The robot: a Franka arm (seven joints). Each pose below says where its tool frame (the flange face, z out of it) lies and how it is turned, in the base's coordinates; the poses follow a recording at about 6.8 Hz.
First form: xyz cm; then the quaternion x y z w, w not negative.
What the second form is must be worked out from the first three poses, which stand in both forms.
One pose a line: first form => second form
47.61, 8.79, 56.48, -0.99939, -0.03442, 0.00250, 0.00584 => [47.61, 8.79, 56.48], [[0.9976, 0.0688, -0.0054], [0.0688, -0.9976, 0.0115], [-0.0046, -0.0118, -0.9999]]
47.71, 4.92, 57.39, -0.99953, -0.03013, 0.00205, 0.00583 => [47.71, 4.92, 57.39], [[0.9982, 0.0602, -0.0044], [0.0603, -0.9981, 0.0115], [-0.0037, -0.0118, -0.9999]]
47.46, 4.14, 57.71, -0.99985, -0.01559, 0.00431, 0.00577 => [47.46, 4.14, 57.71], [[0.9995, 0.0311, -0.0088], [0.0312, -0.9994, 0.0114], [-0.0084, -0.0117, -0.9999]]
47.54, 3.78, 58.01, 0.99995, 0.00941, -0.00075, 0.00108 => [47.54, 3.78, 58.01], [[0.9998, 0.0188, -0.0015], [0.0188, -0.9998, -0.0022], [-0.0015, 0.0021, -1.0000]]
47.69, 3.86, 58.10, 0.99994, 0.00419, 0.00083, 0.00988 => [47.69, 3.86, 58.10], [[1.0000, 0.0084, 0.0017], [0.0084, -0.9998, -0.0198], [0.0016, 0.0198, -0.9998]]
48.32, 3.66, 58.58, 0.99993, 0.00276, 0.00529, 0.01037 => [48.32, 3.66, 58.58], [[0.9999, 0.0054, 0.0106], [0.0056, -0.9998, -0.0207], [0.0105, 0.0208, -0.9997]]
